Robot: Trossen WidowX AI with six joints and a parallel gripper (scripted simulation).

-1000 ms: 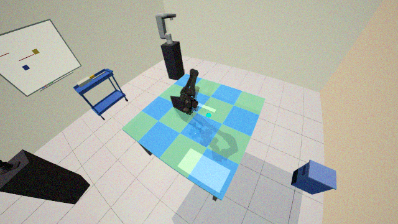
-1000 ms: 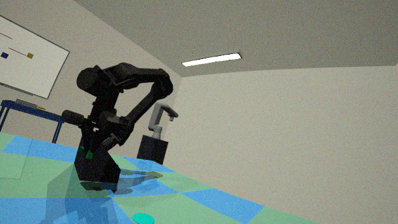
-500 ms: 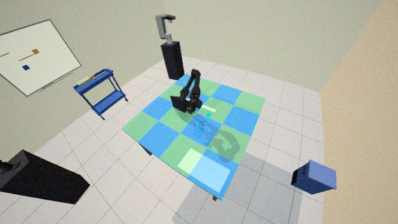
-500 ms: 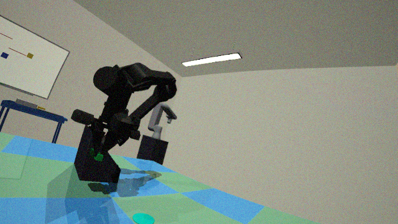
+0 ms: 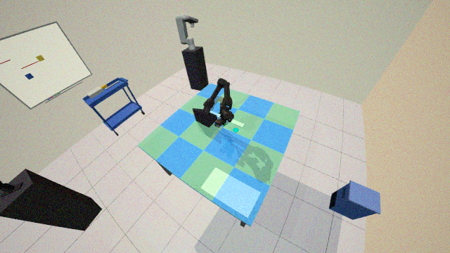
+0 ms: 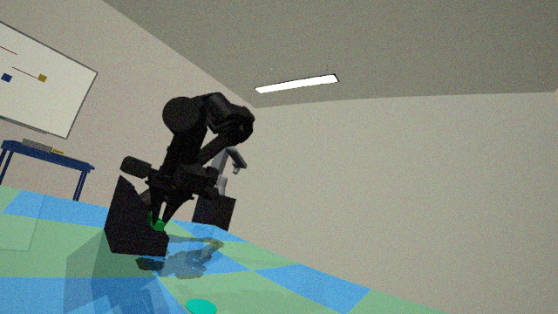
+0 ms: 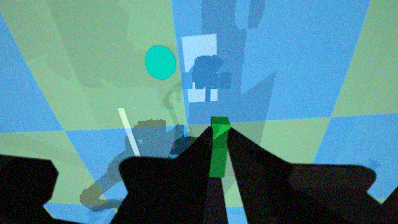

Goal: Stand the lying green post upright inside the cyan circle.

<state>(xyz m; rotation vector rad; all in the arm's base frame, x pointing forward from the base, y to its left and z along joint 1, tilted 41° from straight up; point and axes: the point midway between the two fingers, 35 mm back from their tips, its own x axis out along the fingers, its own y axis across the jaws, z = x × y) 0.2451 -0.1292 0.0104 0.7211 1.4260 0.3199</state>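
Right now my gripper tip is 140 mm above the cyan circle, 80 mm to the right of it and 80 mm short of it. Round my gripper tip: green post 20 mm behind.
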